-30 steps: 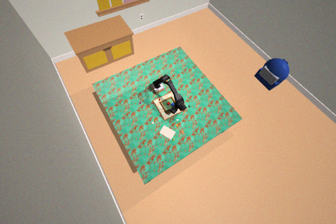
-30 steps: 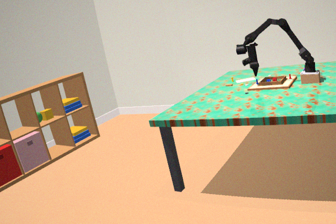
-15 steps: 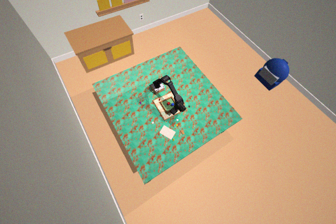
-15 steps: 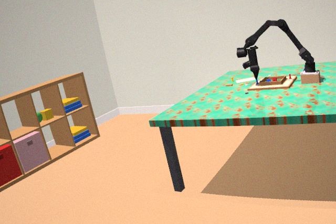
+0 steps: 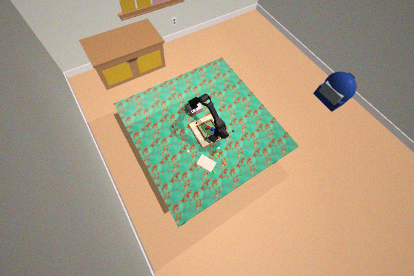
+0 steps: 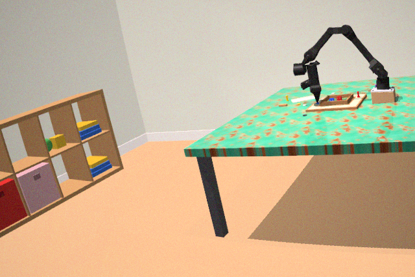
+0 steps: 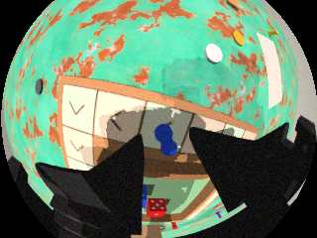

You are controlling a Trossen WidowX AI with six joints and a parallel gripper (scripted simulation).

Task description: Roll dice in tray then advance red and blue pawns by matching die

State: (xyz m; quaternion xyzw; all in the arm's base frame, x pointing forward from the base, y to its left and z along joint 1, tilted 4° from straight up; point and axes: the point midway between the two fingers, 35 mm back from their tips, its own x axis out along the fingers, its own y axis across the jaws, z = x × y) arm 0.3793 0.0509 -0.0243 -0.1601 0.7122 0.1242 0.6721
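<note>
The tray is 11 cm behind my gripper tip, 3 cm to the right of it and 2 cm below it. From my gripper tip the other things lie so: orange disc 15 cm ahead, 6 cm to the right, 2 cm below; then blue pawn right at my gripper tip; then red pawn 22 cm behind, 10 cm to the right.
</note>
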